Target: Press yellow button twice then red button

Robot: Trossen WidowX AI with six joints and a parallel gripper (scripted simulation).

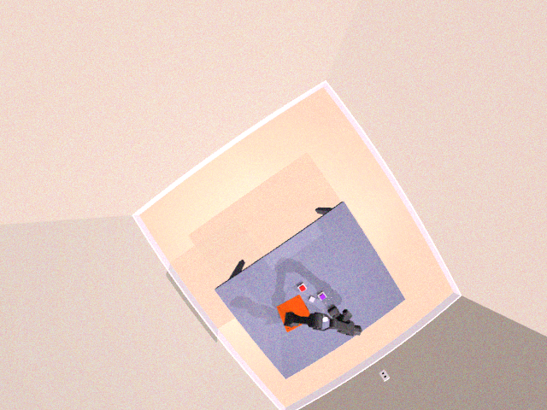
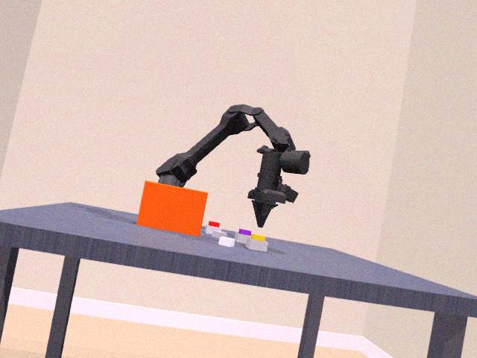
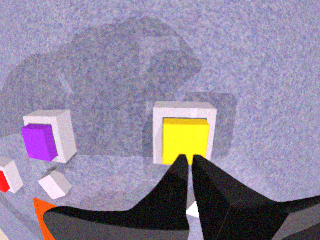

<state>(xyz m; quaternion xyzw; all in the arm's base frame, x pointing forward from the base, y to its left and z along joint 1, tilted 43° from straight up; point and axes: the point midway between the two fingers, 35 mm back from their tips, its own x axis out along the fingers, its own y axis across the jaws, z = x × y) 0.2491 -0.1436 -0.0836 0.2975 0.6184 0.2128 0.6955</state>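
The yellow button is 30 mm below my gripper tip. From my gripper tip the other things lie so: purple button (140 mm to the left, 30 mm below).
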